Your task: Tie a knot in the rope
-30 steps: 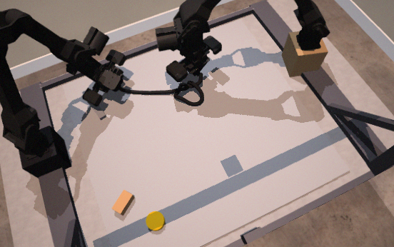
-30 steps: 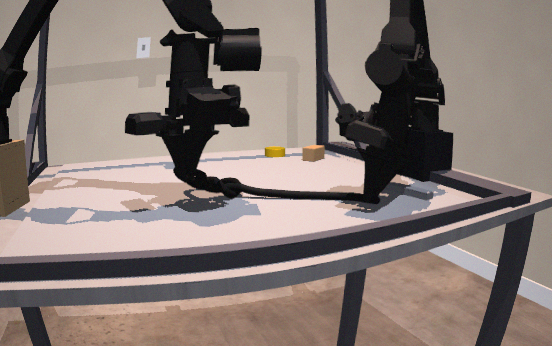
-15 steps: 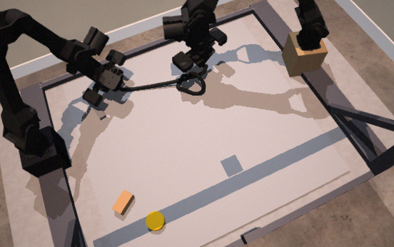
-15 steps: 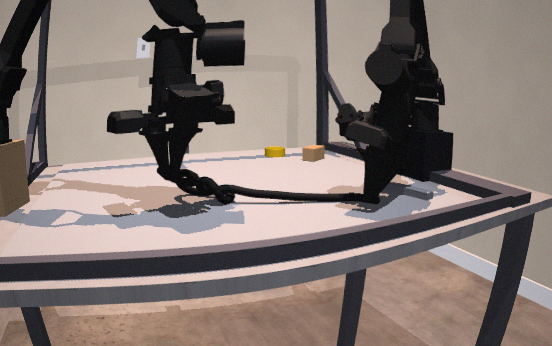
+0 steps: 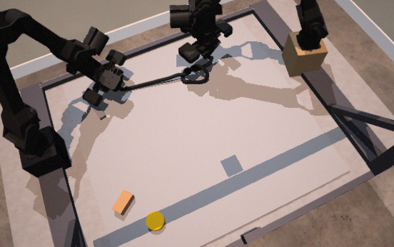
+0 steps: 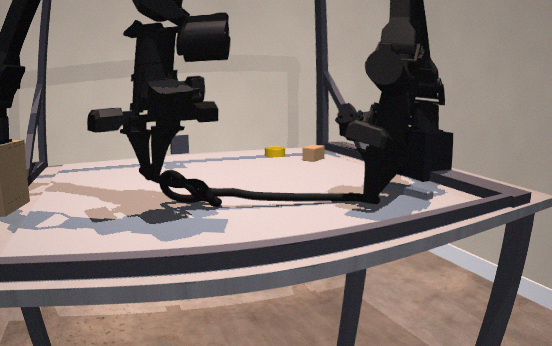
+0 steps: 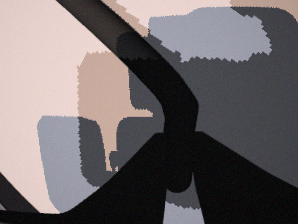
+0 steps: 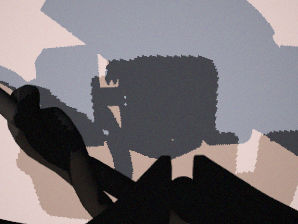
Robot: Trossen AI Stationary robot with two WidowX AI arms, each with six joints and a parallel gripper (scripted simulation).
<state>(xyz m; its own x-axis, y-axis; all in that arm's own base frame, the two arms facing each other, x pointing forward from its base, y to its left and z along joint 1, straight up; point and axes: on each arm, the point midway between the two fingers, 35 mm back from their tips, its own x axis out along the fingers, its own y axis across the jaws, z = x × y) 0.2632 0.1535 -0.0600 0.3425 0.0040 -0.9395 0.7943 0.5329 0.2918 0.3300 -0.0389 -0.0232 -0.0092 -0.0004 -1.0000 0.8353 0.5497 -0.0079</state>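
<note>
Now: the grey bar 8 cm to the left of my left hand, 3 cm below it and 3 cm behind it. Also, from my left hand: yellow disc: 47 cm behind, 3 cm below, 2 cm to the left; orange block: 39 cm behind, 9 cm to the left, 2 cm below.
</note>
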